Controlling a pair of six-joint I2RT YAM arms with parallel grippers.
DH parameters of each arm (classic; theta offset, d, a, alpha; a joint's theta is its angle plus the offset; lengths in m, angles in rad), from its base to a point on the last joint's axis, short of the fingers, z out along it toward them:
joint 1: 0 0.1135 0.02 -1.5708
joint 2: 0 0 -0.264 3.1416
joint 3: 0.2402 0 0.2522 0
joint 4: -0.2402 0 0.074 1.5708
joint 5: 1.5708 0 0 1.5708
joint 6: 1.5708 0.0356 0 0
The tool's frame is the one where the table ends.
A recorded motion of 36 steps. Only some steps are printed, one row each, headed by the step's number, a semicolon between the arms.
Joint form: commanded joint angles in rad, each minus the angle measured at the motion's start. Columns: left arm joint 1, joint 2, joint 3, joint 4, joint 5, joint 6; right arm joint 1, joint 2, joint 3, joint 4, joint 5, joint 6.
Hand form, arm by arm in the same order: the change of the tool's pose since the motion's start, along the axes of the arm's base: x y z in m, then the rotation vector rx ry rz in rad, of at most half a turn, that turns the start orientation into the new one. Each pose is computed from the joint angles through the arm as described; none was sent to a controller.
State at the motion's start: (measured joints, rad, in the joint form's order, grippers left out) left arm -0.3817 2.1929 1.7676 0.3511 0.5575 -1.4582; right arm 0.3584 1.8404 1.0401 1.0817 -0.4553 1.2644
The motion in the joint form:
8: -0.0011 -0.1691 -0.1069 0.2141 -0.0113 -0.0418; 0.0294 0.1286 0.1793 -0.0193 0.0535 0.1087
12: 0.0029 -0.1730 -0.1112 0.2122 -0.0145 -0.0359; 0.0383 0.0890 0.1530 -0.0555 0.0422 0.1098
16: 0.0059 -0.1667 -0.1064 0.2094 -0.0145 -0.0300; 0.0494 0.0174 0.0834 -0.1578 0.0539 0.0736
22: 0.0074 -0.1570 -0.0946 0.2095 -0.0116 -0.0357; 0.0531 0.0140 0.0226 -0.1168 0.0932 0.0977
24: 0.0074 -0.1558 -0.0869 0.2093 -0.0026 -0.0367; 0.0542 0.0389 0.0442 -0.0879 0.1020 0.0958
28: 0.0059 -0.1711 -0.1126 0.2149 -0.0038 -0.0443; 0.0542 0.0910 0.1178 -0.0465 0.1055 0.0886
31: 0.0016 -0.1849 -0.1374 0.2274 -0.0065 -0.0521; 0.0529 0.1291 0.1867 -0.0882 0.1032 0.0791
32: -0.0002 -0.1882 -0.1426 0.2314 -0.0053 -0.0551; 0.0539 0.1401 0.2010 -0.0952 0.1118 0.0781
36: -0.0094 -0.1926 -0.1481 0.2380 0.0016 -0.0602; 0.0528 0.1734 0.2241 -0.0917 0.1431 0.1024
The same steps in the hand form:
8: -0.0349 0.0138 0.0670 -0.1286 -0.2224 0.0079; 0.0314 0.0238 0.0033 0.0976 0.0530 0.0072
12: -0.0349 0.0160 0.0671 -0.1240 -0.2253 0.0155; 0.0227 0.0249 0.0077 0.0860 0.0747 0.0259
16: -0.0328 0.0168 0.0656 -0.1185 -0.2262 0.0188; 0.0070 0.0230 0.0038 0.0264 0.1425 0.0125
22: -0.0305 0.0165 0.0652 -0.1224 -0.2238 0.0171; 0.0002 0.0203 -0.0101 0.0454 0.1768 -0.0176
24: -0.0304 0.0162 0.0673 -0.1247 -0.2290 0.0079; 0.0051 0.0226 -0.0100 0.0566 0.1526 -0.0240
28: -0.0342 0.0170 0.0660 -0.1277 -0.2183 0.0073; 0.0183 0.0283 -0.0033 0.0785 0.0906 -0.0256
31: -0.0384 0.0165 0.0650 -0.1335 -0.2131 0.0053; 0.0308 0.0332 -0.0014 0.0671 0.0937 -0.0275
32: -0.0397 0.0160 0.0651 -0.1362 -0.2125 0.0021; 0.0337 0.0346 -0.0022 0.0671 0.0970 -0.0352
36: -0.0428 0.0123 0.0658 -0.1416 -0.2129 -0.0144; 0.0411 0.0361 -0.0087 0.0895 0.1217 -0.0609

